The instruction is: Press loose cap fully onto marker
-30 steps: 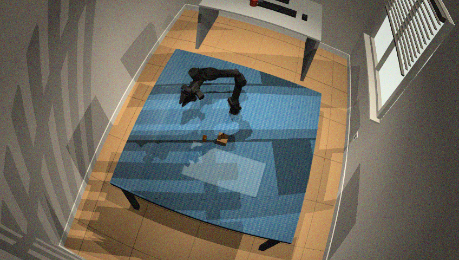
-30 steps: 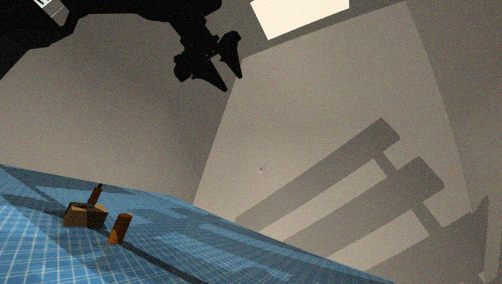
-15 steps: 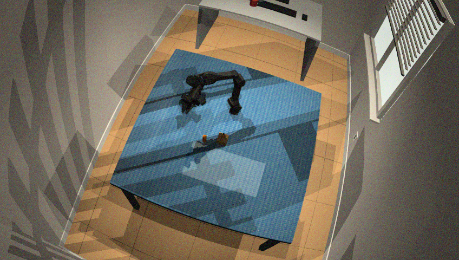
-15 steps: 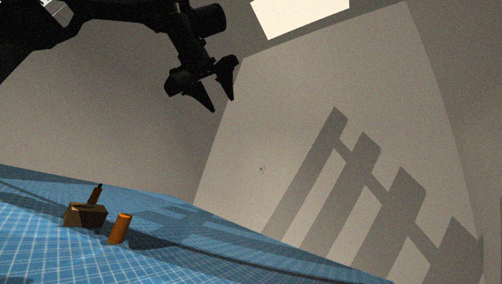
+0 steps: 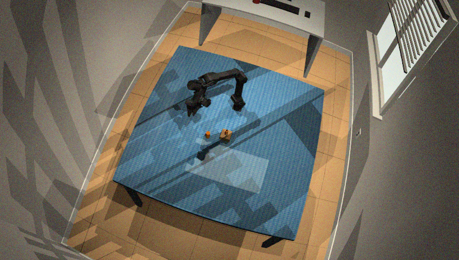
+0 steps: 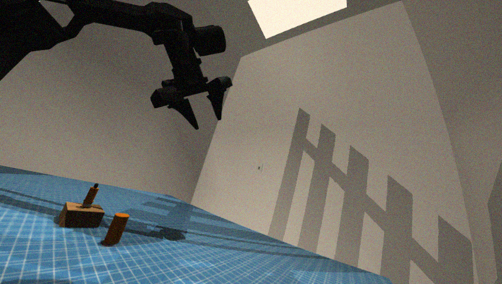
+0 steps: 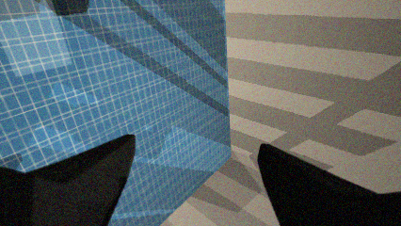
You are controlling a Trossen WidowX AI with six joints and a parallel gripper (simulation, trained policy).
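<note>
The orange cap is 6 cm behind my gripper tip, 10 cm to the left of it and 27 cm below it. The rest, counted from my gripper tip: holder block: 10 cm behind, 21 cm to the left, 28 cm below.
</note>
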